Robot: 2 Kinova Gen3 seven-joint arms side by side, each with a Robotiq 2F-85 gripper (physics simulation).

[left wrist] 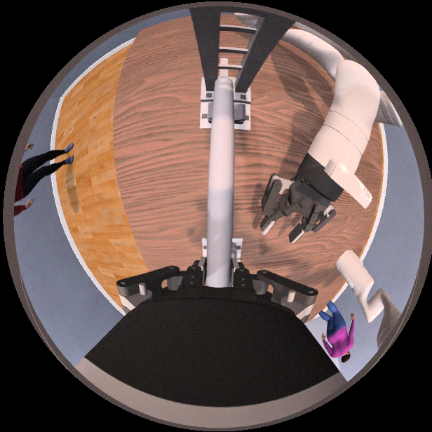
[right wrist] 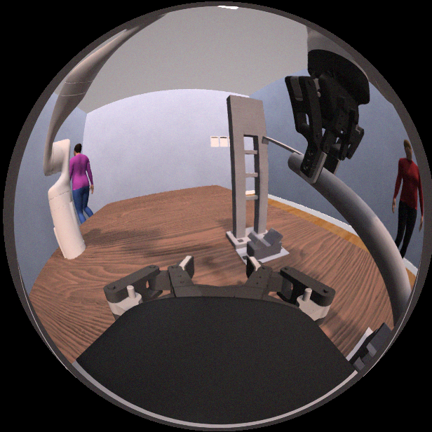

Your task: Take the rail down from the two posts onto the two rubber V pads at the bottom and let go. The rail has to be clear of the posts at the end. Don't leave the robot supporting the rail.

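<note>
The grey rail [left wrist: 221,165] [right wrist: 372,220] is up off the table. My left gripper [left wrist: 218,265] [right wrist: 314,180] is shut on the rail. A thin rod [right wrist: 280,144] runs from the tall ladder-like post [left wrist: 205,47] [right wrist: 246,117] to near the rail's end; whether it touches is unclear. A dark V pad [left wrist: 239,114] [right wrist: 265,244] sits at that post's foot. The other V pad [right wrist: 374,346] shows at the lower right in the right wrist view. The second post cannot be made out. My right gripper [left wrist: 277,235] [right wrist: 219,264] is open and empty, beside the rail.
The right arm [left wrist: 347,120] reaches over the wooden table [left wrist: 160,150] [right wrist: 165,220] beside the rail. A white arm-like stand [left wrist: 355,267] [right wrist: 67,225] is at the table's side. Two people, in red [left wrist: 19,187] [right wrist: 407,175] and magenta [left wrist: 339,337] [right wrist: 80,170], stand beyond the table.
</note>
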